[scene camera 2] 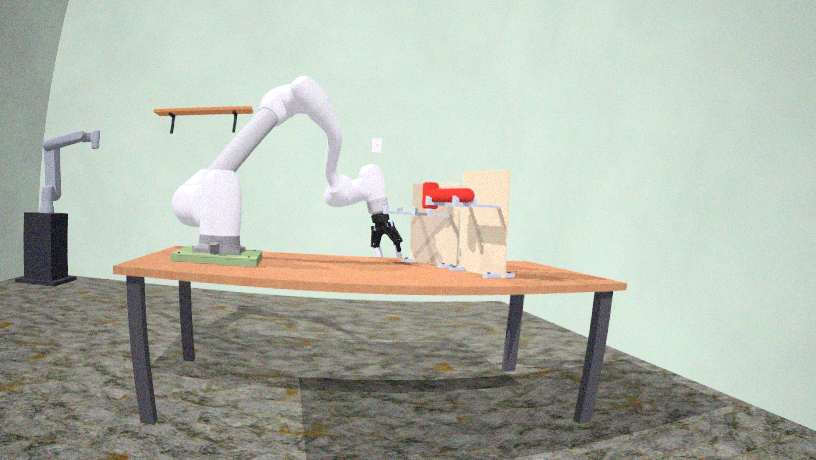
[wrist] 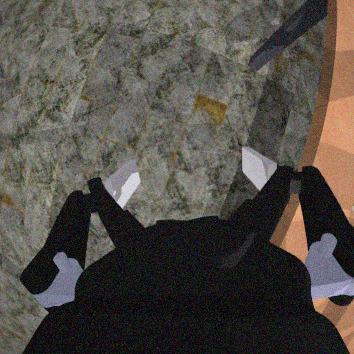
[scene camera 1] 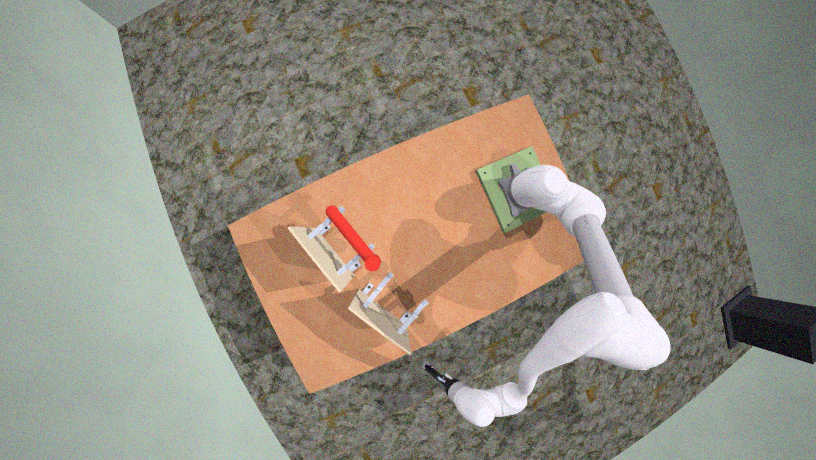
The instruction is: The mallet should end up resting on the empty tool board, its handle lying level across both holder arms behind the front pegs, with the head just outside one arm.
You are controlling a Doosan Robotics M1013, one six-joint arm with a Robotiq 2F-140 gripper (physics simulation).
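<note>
The red mallet (scene camera 1: 351, 235) (scene camera 2: 454, 195) lies level across both arms of one upright tool board (scene camera 1: 320, 260) (scene camera 2: 496, 185), its head just outside the arm nearer the other board. The empty tool board (scene camera 1: 380, 325) (scene camera 2: 420, 228) stands beside it, its two holder arms (scene camera 1: 378, 289) (scene camera 1: 413, 317) bare. My gripper (scene camera 1: 429, 369) (scene camera 2: 388, 253) (wrist: 188, 164) is open and empty. It points down past the table's long edge, near the outer end of the empty board, with its fingertips near tabletop height. Neither the mallet nor a board shows in the wrist view.
The orange table (scene camera 1: 434, 165) (scene camera 2: 320, 274) (wrist: 345, 120) carries both boards and the green base plate (scene camera 1: 492, 188) (scene camera 2: 217, 258) of my arm. In the wrist view the table edge runs along the right, with a dark leg (wrist: 290, 35) and floor under the fingers.
</note>
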